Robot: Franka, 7 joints.
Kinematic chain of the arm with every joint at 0, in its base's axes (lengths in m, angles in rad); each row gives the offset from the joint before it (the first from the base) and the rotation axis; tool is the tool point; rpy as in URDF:
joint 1: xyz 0 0 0.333 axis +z
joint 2: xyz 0 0 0 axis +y
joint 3: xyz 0 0 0.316 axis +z
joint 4: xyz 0.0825 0 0 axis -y
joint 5: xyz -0.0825 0 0.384 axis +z
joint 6: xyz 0 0 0 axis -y
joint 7: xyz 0.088 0 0 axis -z
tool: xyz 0 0 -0.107 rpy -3.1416 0 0
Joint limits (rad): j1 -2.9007..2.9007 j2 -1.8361..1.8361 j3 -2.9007..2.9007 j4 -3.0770..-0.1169 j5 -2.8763..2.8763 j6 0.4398..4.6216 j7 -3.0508..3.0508
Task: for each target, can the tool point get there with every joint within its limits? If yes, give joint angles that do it. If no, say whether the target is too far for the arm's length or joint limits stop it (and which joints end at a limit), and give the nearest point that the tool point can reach.
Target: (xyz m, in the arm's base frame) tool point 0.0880 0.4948 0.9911
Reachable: yes | joints 2.3670 0.6689 -2.0435 -1.0200 -0.4970 2.8163 -0.6615
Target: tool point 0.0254 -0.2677 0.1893
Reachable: yes | joints 0.2404 -0.8709 -1.5901 -2.8028 -1.3233 1.1378 -0.7927
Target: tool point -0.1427 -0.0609 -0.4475
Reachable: no: joint limits stop it (at a limit: joint 2) | nearest point -0.1614 -0.0689 -0.3497 | short by 0.100 m
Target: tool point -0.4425 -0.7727 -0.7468
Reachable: no: too far | nearest point -0.2865 -0.5003 -0.2725 | short by 0.569 m
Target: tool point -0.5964 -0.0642 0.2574
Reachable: yes | joints -0.7223 -0.7714 -2.4318 -1.9622 -1.4456 3.4060 -1.6052
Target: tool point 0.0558 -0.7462 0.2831
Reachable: yes | joints -1.8293 1.2137 0.3541 -0.8198 -1.8138 3.7027 0.6014
